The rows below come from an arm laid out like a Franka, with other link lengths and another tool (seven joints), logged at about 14 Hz.
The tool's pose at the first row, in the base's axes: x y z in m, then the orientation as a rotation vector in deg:
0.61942, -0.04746, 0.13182, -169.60, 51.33, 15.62
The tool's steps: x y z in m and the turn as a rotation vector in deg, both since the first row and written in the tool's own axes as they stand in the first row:
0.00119, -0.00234, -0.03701, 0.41, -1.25, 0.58
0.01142, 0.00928, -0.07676, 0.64, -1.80, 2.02
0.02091, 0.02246, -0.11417, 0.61, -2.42, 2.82
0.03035, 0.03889, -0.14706, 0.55, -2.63, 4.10
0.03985, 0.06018, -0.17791, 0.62, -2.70, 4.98
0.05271, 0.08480, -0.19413, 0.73, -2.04, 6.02
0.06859, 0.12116, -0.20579, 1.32, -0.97, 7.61
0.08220, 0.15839, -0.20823, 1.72, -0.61, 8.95
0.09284, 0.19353, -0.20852, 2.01, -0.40, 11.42
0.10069, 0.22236, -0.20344, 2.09, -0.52, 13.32
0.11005, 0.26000, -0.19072, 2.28, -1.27, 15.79
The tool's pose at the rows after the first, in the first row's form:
0.62749, -0.04934, 0.16799, -168.50, 52.01, 17.24
0.63566, -0.06802, 0.20545, -167.51, 54.06, 17.96
0.64199, -0.08740, 0.24078, -166.96, 55.18, 18.89
0.64578, -0.10907, 0.27171, -166.40, 57.06, 19.27
0.64661, -0.13465, 0.30070, -165.93, 58.35, 19.36
0.64605, -0.16357, 0.31475, -165.66, 59.95, 18.38
0.64075, -0.20354, 0.32396, -164.86, 62.32, 16.57
0.63167, -0.24220, 0.32451, -164.01, 64.26, 15.87
0.62098, -0.27731, 0.32345, -162.61, 67.83, 15.47
0.61065, -0.30518, 0.31750, -161.50, 70.54, 15.64
0.59549, -0.34055, 0.30390, -159.68, 73.94, 16.67

